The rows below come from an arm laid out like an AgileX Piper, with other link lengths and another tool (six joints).
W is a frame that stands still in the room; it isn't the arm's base.
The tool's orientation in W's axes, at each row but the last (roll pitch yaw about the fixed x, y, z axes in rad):
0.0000 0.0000 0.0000
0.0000 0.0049 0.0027
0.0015 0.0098 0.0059
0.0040 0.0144 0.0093
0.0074 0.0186 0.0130
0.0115 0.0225 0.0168
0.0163 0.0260 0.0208
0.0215 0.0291 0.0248
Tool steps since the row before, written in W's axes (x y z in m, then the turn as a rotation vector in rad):
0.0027 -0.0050 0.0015 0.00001 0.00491 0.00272
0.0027 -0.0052 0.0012 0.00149 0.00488 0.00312
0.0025 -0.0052 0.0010 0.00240 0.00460 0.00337
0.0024 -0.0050 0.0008 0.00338 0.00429 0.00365
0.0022 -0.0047 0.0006 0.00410 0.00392 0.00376
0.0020 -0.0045 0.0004 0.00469 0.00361 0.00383
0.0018 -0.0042 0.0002 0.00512 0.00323 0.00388
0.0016 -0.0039 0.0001 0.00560 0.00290 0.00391
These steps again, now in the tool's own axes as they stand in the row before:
0.0027 -0.0050 0.0015 0.00001 0.00491 0.00272
0.0027 -0.0052 0.0012 0.00149 0.00488 0.00313
0.0025 -0.0052 0.0010 0.00239 0.00459 0.00339
0.0023 -0.0050 0.0009 0.00337 0.00427 0.00368
0.0021 -0.0047 0.0007 0.00408 0.00389 0.00381
0.0019 -0.0045 0.0005 0.00466 0.00358 0.00390
0.0017 -0.0042 0.0003 0.00508 0.00319 0.00396
0.0015 -0.0039 0.0002 0.00555 0.00285 0.00401

